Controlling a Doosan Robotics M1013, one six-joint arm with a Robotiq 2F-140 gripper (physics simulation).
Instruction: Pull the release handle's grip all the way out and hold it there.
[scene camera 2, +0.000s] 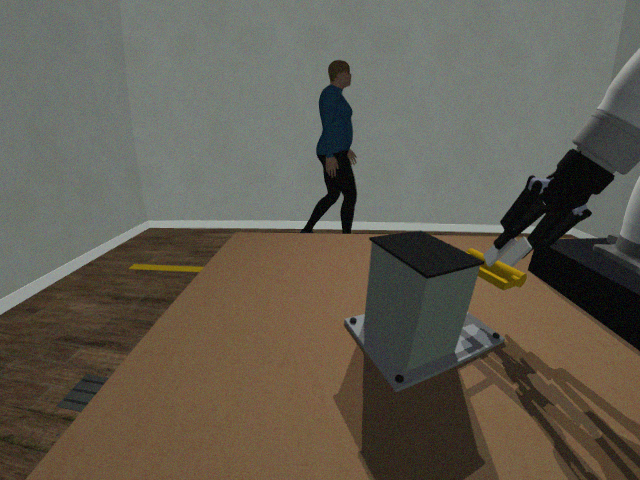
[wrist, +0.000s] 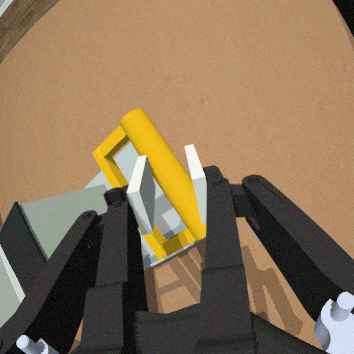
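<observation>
The release handle's yellow grip (scene camera 2: 509, 277) (wrist: 152, 145) is a round bar on a yellow frame, standing out from the housing on the side toward the robot. The grey-green housing (scene camera 2: 398, 310) (wrist: 62, 215) has a black top and stands on a bolted metal base plate (scene camera 2: 434, 365). My gripper (scene camera 2: 502, 255) (wrist: 168, 166) is shut on the grip, with one white fingertip pad on each side of the bar. The pads stand at a slant to the bar. In scene camera 2 the housing hides the handle's inner end.
The housing stands on a brown table (scene camera 2: 248, 335) (wrist: 250, 90). A dark block (scene camera 2: 578, 279) under the robot's base is at the right. A person (scene camera 2: 336, 124) in a blue top is beyond the table's far edge. A yellow floor stripe (scene camera 2: 165, 267) lies at the left.
</observation>
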